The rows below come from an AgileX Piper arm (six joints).
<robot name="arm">
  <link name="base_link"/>
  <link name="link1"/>
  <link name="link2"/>
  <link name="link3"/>
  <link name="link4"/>
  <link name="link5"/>
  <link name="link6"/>
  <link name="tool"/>
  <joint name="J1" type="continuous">
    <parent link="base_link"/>
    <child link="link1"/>
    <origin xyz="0 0 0.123"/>
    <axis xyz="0 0 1"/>
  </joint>
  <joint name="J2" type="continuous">
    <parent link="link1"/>
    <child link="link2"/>
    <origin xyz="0 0 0" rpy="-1.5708 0 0"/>
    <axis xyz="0 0 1"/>
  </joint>
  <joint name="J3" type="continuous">
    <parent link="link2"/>
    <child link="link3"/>
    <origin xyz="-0.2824 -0.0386 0"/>
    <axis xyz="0 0 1"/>
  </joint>
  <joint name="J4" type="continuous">
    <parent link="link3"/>
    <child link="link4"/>
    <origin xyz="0.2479 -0.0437 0" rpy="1.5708 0 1.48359"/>
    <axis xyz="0 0 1"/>
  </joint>
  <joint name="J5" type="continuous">
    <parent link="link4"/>
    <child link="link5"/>
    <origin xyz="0 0 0" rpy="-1.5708 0 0"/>
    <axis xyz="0 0 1"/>
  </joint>
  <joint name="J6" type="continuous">
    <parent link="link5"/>
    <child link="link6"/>
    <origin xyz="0 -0.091 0" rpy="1.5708 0 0"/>
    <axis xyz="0 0 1"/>
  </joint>
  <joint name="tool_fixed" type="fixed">
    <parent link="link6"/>
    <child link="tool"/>
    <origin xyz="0 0 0"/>
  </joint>
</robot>
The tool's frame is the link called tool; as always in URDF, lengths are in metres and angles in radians. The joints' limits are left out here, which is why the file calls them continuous.
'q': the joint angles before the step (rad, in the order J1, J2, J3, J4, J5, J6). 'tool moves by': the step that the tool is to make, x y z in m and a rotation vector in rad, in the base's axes. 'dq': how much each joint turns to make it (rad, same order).
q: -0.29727, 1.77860, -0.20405, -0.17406, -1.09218, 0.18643
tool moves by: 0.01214, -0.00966, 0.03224, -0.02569, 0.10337, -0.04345
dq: 0.00001, -0.21135, -0.10912, 0.02759, 0.41660, 0.00305
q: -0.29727, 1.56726, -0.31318, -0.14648, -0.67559, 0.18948
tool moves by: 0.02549, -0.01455, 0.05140, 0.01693, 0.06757, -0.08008
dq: -0.00003, -0.13256, -0.21854, 0.06424, 0.42304, 0.00244
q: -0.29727, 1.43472, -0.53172, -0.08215, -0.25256, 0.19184
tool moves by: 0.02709, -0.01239, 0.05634, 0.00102, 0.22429, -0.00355
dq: -0.00001, -0.01130, -0.32610, 0.00640, 0.55381, -0.05558
